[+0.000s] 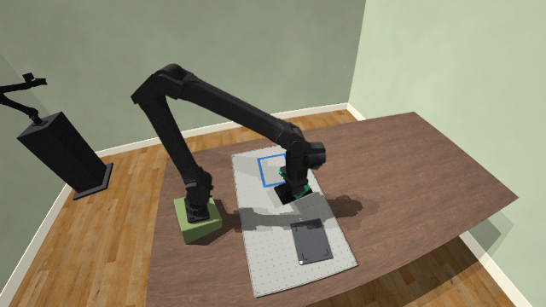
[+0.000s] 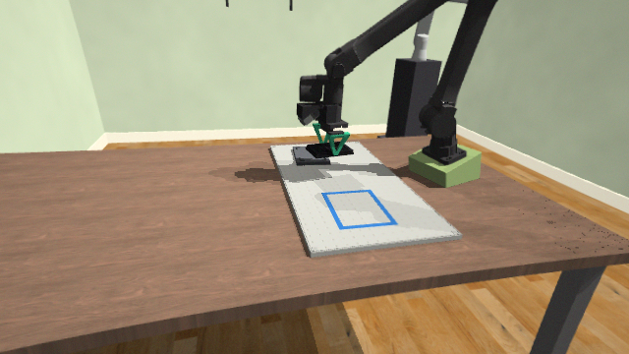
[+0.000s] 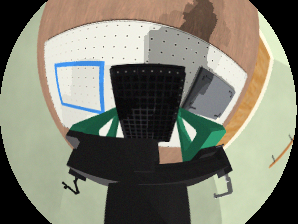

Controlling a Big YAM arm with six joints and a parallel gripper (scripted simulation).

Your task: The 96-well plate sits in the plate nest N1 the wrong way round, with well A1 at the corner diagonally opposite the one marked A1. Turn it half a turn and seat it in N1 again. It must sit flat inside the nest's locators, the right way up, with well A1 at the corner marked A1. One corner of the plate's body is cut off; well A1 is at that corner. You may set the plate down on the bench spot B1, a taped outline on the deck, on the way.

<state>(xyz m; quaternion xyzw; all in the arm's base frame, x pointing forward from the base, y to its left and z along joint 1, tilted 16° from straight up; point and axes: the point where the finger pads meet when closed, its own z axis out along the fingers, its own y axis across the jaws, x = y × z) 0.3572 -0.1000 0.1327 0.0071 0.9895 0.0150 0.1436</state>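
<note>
Now: the dark plate nest N1 2 cm behind my hand, 18 cm to the right of it and 9 cm below it. The rest, counted from my hand: white corner mark: 9 cm behind, 24 cm to the right, 9 cm below; black 96-well plate: right at my hand.
</note>
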